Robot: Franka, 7 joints.
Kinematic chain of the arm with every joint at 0, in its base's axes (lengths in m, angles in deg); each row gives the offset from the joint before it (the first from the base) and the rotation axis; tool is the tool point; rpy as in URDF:
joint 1: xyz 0 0 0.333 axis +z
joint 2: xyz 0 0 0 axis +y
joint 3: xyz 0 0 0.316 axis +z
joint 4: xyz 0.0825 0 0 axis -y
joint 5: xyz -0.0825 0 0.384 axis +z
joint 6: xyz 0 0 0 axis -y
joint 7: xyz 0.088 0 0 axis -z
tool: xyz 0 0 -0.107 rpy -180 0 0
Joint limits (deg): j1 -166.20..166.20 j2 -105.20..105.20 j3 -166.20..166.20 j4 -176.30..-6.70 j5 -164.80..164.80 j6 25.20..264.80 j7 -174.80..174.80
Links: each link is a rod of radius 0.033 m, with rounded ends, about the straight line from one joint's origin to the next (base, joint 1, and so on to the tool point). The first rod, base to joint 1, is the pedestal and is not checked.
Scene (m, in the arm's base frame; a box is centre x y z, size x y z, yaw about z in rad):
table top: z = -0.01
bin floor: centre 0.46 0.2 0 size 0.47 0.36 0.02 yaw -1.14
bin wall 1: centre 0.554 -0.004 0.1 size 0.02 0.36 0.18 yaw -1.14
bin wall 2: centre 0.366 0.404 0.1 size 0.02 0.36 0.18 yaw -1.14
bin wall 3: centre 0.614 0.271 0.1 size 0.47 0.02 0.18 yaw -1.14
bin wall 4: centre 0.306 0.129 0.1 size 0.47 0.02 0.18 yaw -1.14
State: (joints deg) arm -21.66 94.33 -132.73 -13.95 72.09 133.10 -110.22
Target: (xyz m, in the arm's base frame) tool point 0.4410 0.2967 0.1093
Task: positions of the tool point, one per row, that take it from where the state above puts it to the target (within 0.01 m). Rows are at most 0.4 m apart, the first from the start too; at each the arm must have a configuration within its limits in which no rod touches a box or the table.
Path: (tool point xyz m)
1: 0.5318 -0.6140 0.5984
2: 0.2297 -0.6525 0.8224
3: -0.0593 -0.5090 0.9857
4: -0.2382 -0.2275 1.0644
5: -0.2528 0.0987 1.0479
6: -0.1131 0.3635 0.9418
7: 0.1122 0.4883 0.7671
8: 0.3255 0.4524 0.5563
9: 0.4410 0.2967 0.3477
10: 0.4517 0.3021 0.2707
11: 0.4519 0.3022 0.1906
12: 0.4410 0.2967 0.1093

